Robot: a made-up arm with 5 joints. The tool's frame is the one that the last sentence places. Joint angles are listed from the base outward.
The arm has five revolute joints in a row. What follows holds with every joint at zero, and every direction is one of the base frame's.
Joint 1 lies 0.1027 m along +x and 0.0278 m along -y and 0.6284 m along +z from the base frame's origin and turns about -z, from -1.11 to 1.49 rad.
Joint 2 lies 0.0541 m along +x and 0.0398 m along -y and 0.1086 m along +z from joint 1 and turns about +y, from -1.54 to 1.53 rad.
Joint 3 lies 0.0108 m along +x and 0.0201 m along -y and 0.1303 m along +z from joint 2 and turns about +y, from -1.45 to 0.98 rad.
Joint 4 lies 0.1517 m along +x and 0.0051 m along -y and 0.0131 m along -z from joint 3 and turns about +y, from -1.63 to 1.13 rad.
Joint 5 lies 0.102 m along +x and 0.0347 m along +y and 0.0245 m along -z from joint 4 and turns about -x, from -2.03 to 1.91 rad.
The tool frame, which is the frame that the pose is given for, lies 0.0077 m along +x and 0.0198 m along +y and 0.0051 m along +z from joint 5; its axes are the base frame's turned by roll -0.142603, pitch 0.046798 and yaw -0.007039 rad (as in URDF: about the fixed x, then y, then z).
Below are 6 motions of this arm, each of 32 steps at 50 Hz.
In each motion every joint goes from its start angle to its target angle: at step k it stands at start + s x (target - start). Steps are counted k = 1, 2, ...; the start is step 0. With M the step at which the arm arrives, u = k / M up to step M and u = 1 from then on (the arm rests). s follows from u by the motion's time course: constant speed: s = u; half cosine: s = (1 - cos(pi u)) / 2; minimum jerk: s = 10 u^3 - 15 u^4 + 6 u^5.
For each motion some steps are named. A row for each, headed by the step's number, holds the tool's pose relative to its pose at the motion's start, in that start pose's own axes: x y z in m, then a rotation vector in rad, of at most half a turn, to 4 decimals.
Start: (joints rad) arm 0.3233 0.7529 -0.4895 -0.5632 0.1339
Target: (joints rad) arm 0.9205 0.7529 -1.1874 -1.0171 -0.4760
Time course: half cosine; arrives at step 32
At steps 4, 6, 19, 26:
4: 0.0027 -0.0113 0.0059 0.0175 -0.0367 -0.0315
6: 0.0051 -0.0251 0.0133 0.0375 -0.0823 -0.0682
19: -0.0268 -0.1782 0.1115 0.1447 -0.7054 -0.3589
26: -0.0754 -0.2280 0.1593 0.0988 -1.0201 -0.3772

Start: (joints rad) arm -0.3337 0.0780 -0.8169 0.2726 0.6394
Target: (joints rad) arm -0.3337 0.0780 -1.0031 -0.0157 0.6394
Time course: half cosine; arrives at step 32
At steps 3, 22, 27, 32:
3: 0.0002 -0.0012 0.0012 0.0003 -0.0072 -0.0072
22: -0.0035 -0.0444 0.0446 0.0124 -0.2619 -0.2597
27: -0.0066 -0.0537 0.0538 0.0150 -0.3168 -0.3142
32: -0.0079 -0.0570 0.0571 0.0159 -0.3367 -0.3339

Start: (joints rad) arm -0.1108 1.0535 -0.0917 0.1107 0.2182
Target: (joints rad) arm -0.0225 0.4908 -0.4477 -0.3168 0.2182
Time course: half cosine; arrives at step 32
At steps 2, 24, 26, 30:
2: -0.0006 -0.0012 0.0025 0.0010 -0.0120 -0.0049
24: -0.1608 -0.1010 0.1768 0.0606 -1.0499 -0.4684
26: -0.1796 -0.1062 0.1836 0.0623 -1.1255 -0.5048
30: -0.2031 -0.1116 0.1902 0.0636 -1.2161 -0.5488

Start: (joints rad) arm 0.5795 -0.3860 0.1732 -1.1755 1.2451
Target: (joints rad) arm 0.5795 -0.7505 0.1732 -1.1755 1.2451
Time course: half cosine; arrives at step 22
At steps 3, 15, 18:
3: 0.0020 -0.0044 0.0009 0.0008 -0.0030 -0.0162
15: 0.0235 -0.0788 0.0157 0.0131 -0.0512 -0.2758
18: 0.0254 -0.0948 0.0188 0.0156 -0.0611 -0.3296

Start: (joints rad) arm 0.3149 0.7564 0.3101 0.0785 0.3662
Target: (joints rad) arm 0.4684 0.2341 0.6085 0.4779 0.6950
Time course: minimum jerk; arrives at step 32
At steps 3, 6, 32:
3: -0.0005 -0.0002 -0.0002 -0.0014 0.0013 0.0002
6: -0.0034 -0.0012 -0.0017 -0.0093 0.0090 0.0011
32: -0.0676 -0.0105 -0.0447 -0.1860 0.1688 0.0606

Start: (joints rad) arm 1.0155 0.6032 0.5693 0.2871 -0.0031
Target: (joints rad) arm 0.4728 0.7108 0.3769 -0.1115 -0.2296
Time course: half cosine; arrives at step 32
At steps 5, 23, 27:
5: 0.0007 0.0050 0.0058 -0.0184 -0.0288 -0.0007
23: -0.0012 0.0960 0.0607 -0.2479 -0.3925 0.1051
27: -0.0034 0.1147 0.0649 -0.2836 -0.4473 0.1421

